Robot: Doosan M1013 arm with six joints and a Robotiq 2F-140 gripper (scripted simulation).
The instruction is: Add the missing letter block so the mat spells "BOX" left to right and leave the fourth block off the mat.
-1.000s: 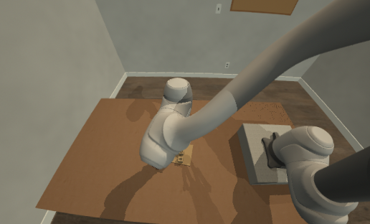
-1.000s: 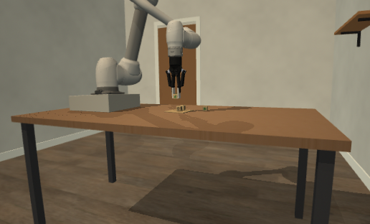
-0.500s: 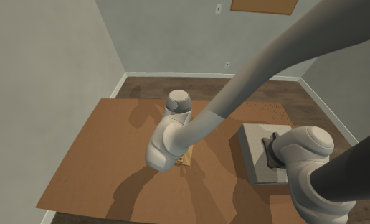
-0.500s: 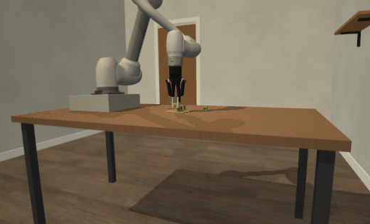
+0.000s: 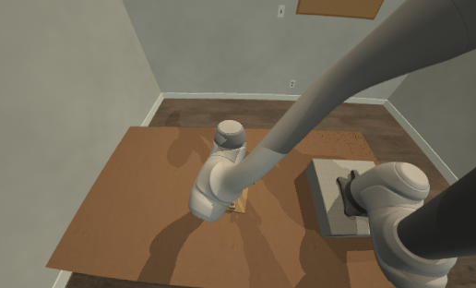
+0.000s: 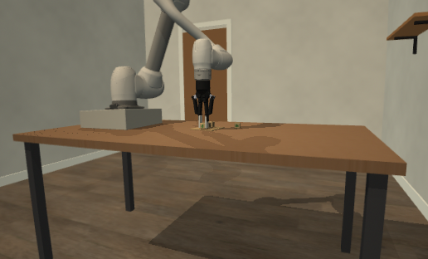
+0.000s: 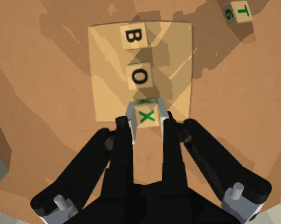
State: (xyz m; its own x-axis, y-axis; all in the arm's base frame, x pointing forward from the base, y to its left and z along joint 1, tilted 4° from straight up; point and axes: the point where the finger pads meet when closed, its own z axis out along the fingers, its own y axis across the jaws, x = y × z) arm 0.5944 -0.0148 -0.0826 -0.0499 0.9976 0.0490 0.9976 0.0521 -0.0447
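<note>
The mat lies 10 mm behind my hand, 50 mm to the left of it and 40 mm below it.
</note>
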